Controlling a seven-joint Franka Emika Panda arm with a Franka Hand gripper.
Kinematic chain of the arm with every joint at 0, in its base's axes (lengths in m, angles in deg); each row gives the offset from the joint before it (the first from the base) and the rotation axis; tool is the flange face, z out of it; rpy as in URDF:
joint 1: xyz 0 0 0.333 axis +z
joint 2: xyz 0 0 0 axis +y
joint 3: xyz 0 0 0.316 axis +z
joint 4: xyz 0.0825 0 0 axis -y
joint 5: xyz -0.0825 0 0.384 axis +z
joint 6: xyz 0 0 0 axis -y
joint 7: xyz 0.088 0 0 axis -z
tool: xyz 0 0 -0.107 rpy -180 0 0
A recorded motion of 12 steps. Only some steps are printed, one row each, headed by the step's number.
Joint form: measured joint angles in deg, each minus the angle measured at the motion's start. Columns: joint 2, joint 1, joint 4, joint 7, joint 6, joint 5, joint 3.
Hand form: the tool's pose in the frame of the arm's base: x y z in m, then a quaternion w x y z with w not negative. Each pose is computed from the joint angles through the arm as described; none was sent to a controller.
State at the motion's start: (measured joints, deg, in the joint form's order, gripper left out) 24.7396 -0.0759 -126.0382 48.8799 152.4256 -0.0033 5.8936
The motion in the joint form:
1: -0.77 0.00 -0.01 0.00 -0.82 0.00 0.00
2: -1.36 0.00 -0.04 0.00 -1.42 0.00 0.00
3: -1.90 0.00 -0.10 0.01 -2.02 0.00 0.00
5: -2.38 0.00 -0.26 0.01 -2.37 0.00 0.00
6: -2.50 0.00 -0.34 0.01 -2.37 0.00 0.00
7: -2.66 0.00 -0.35 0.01 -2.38 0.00 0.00
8: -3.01 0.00 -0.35 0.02 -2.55 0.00 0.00
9: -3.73 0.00 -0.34 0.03 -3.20 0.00 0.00
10: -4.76 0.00 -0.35 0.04 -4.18 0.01 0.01
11: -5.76 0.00 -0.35 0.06 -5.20 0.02 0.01
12: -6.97 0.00 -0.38 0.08 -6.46 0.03 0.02
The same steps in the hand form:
1: 0.5554 0.0575 0.1935 0.02531 -0.92818 0.37125 -0.00371
2: 0.5555 0.0574 0.1981 0.02472 -0.92828 0.37104 -0.00360
3: 0.5553 0.0573 0.2020 0.02384 -0.92835 0.37093 -0.00285
5: 0.5546 0.0572 0.2051 0.02336 -0.92843 0.37077 -0.00278
6: 0.5543 0.0572 0.2058 0.02343 -0.92844 0.37074 -0.00313
7: 0.5546 0.0572 0.2072 0.02386 -0.92844 0.37070 -0.00427
8: 0.5550 0.0572 0.2104 0.02431 -0.92842 0.37069 -0.00579
9: 0.5554 0.0571 0.2164 0.02409 -0.92847 0.37056 -0.00665
10: 0.5556 0.0571 0.2247 0.02353 -0.92857 0.37033 -0.00728
11: 0.5556 0.0569 0.2328 0.02273 -0.92862 0.37027 -0.00745
12: 0.5551 0.0569 0.2423 0.02155 -0.92872 0.37009 -0.00721

